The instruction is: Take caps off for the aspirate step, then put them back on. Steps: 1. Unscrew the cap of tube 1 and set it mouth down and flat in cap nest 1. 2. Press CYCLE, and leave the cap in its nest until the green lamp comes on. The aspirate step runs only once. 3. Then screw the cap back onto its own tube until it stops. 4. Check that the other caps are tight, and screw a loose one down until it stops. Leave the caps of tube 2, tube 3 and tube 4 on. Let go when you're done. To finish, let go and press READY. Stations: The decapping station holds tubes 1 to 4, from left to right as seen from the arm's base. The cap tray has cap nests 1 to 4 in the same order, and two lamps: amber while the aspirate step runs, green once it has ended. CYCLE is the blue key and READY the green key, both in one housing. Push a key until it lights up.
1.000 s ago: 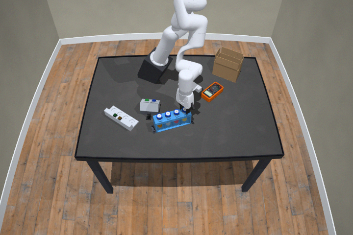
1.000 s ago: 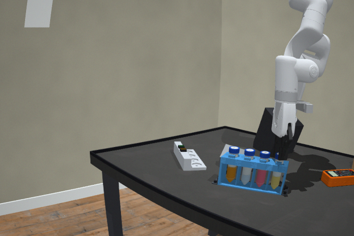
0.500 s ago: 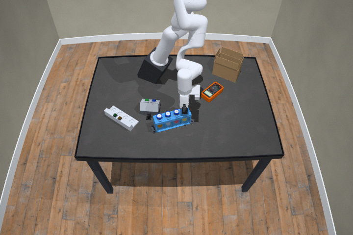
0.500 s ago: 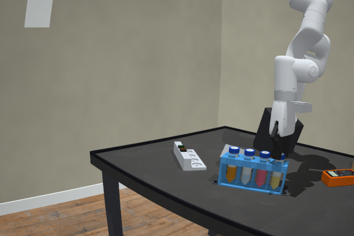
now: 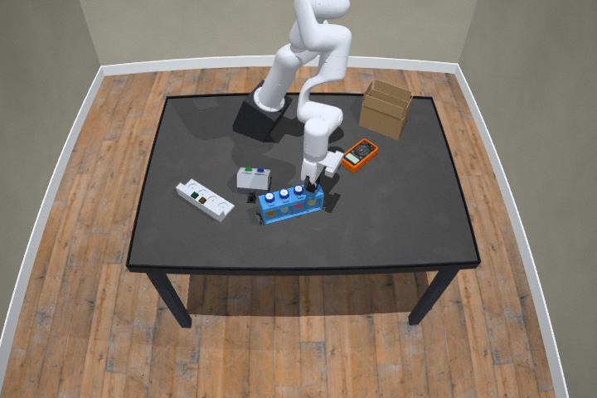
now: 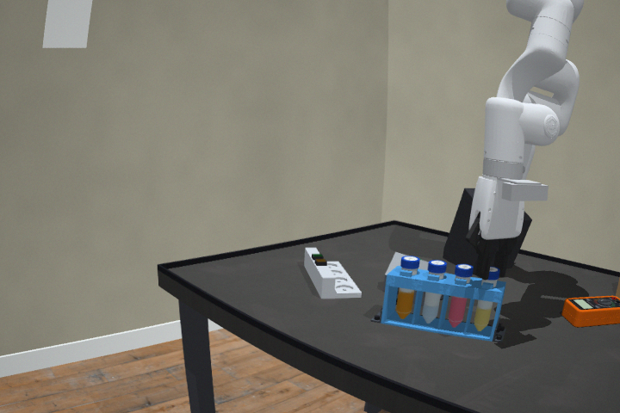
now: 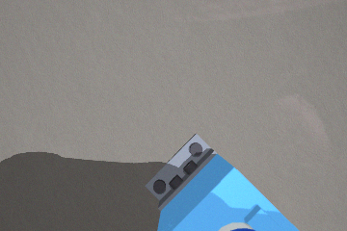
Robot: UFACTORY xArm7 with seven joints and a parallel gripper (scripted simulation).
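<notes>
My gripper is now 10 mm above the cap 1. Also, from my hand: grey key housing: 200 mm to the right, 120 mm behind, 80 mm below.
</notes>
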